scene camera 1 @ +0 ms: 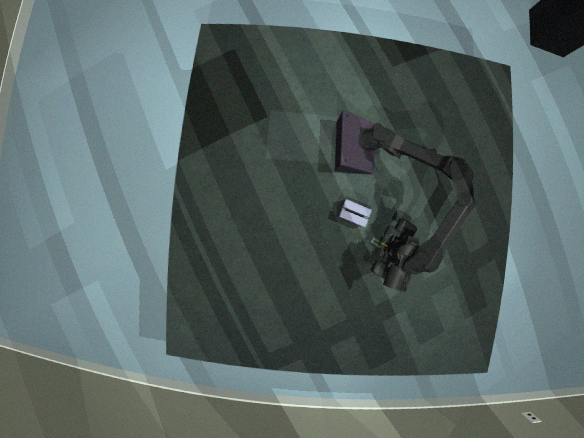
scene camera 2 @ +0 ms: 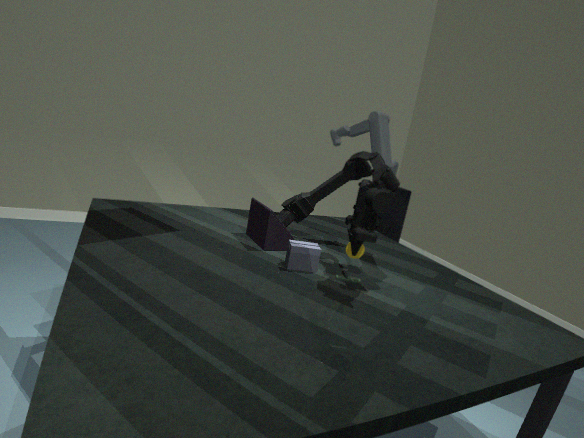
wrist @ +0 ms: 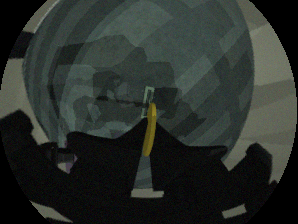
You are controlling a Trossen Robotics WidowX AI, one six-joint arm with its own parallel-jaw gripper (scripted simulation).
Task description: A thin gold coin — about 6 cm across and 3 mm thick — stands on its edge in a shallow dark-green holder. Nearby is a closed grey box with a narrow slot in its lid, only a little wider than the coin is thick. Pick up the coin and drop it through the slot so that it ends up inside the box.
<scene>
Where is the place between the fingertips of the gripper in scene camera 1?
386,246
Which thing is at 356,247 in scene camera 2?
The gripper.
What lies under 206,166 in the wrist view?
The gripper.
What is the gripper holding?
A gold coin.
</scene>
